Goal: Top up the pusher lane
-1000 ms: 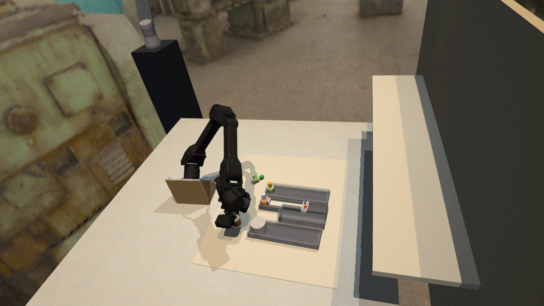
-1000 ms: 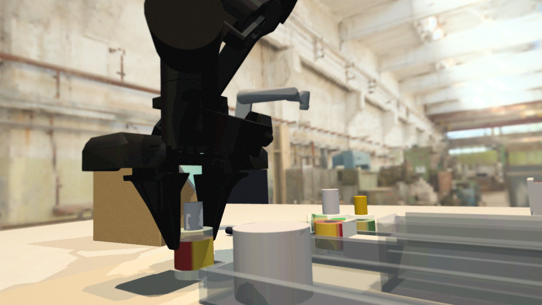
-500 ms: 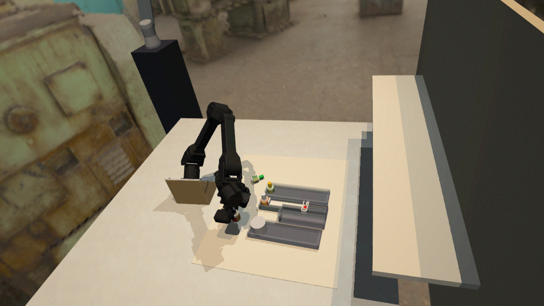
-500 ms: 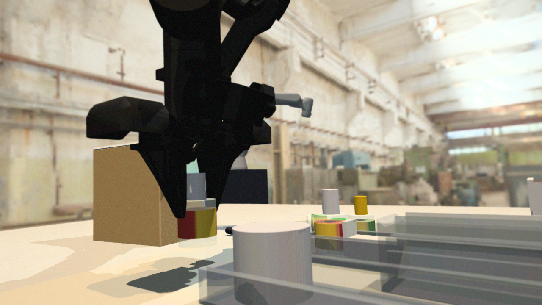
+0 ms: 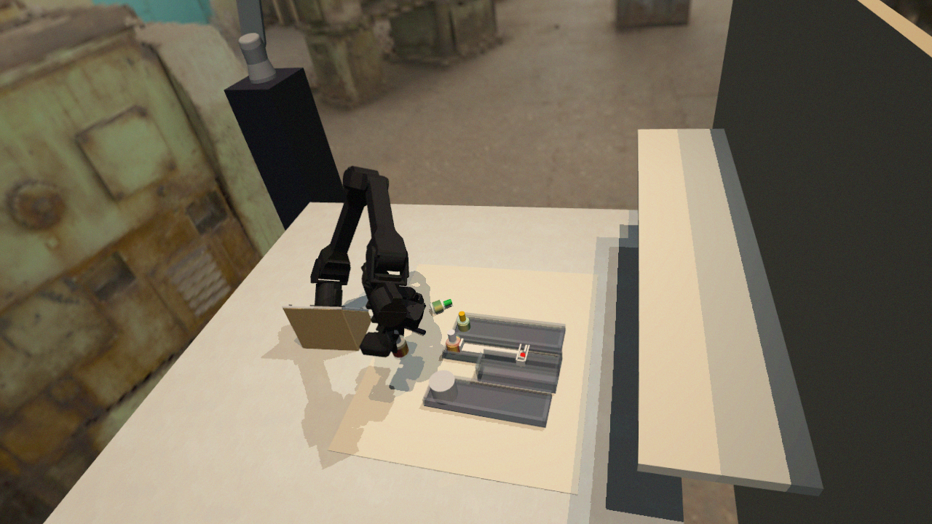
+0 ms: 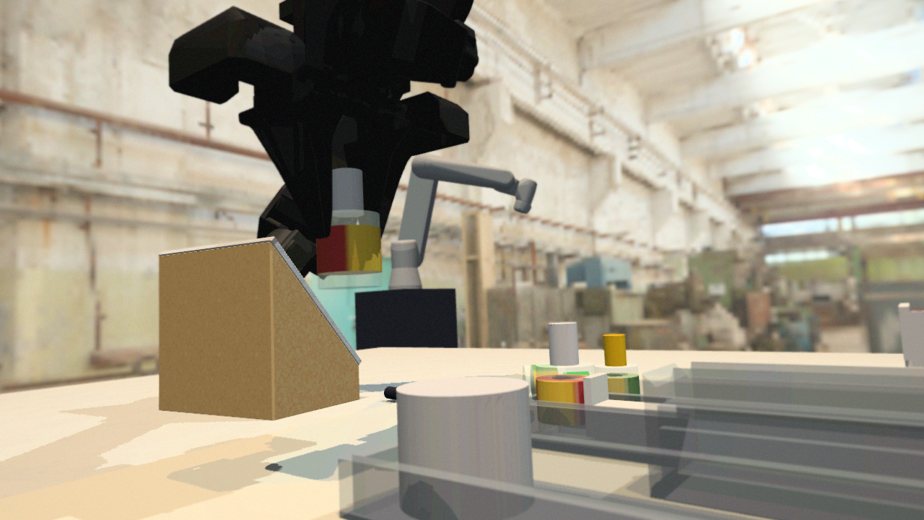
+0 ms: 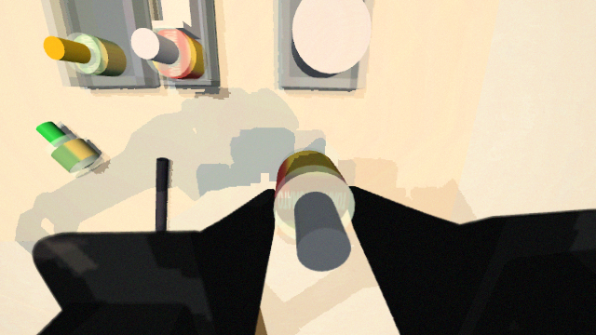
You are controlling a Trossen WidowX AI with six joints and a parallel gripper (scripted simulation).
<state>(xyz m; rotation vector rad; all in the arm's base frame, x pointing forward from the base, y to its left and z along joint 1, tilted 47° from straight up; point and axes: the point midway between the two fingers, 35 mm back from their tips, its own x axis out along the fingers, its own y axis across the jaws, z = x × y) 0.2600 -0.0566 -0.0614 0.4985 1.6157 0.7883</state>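
Now: gripper tip 100 mm short of the wide grey cylinder, 10 mm to the left of it and 100 mm above it. Also, from my gripper tip: dark rod 100 mm behind, 160 mm to the left, 120 mm below; pusher plate 180 mm ahead, 90 mm to the left, 80 mm below; sprung lane 220 mm ahead, 100 mm to the left, 110 mm below.
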